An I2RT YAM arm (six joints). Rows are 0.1 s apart.
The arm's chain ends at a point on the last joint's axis. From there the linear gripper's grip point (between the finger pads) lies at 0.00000 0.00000 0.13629 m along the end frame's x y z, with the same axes.
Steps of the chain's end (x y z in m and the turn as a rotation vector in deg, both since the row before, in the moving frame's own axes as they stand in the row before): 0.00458, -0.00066, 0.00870, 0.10, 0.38, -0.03; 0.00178, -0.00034, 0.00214, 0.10, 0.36, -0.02; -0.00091, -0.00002, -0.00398, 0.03, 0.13, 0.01; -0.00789, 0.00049, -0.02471, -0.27, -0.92, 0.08; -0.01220, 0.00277, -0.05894, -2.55, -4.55, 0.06; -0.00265, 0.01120, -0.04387, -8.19, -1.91, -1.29; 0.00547, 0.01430, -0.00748, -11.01, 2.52, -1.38; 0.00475, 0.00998, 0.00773, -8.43, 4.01, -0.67; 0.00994, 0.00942, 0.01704, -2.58, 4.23, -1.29; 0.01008, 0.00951, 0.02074, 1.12, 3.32, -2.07
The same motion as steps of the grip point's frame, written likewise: 0.00548, -0.00090, 0.00870, 0.10, 0.38, -0.03; 0.00264, -0.00058, 0.00214, 0.10, 0.36, -0.02; -0.00060, -0.00009, -0.00398, 0.03, 0.13, 0.01; -0.01008, 0.00113, -0.02473, -0.27, -0.92, 0.08; -0.02301, 0.00882, -0.05950, -2.55, -4.55, 0.06; -0.00696, 0.03066, -0.04534, -8.19, -1.91, -1.29; 0.01174, 0.04025, -0.01012, -11.01, 2.52, -1.38; 0.01436, 0.02989, 0.00593, -8.43, 4.01, -0.67; 0.02006, 0.01544, 0.01653, -2.58, 4.23, -1.29; 0.01792, 0.00671, 0.02049, 1.12, 3.32, -2.07
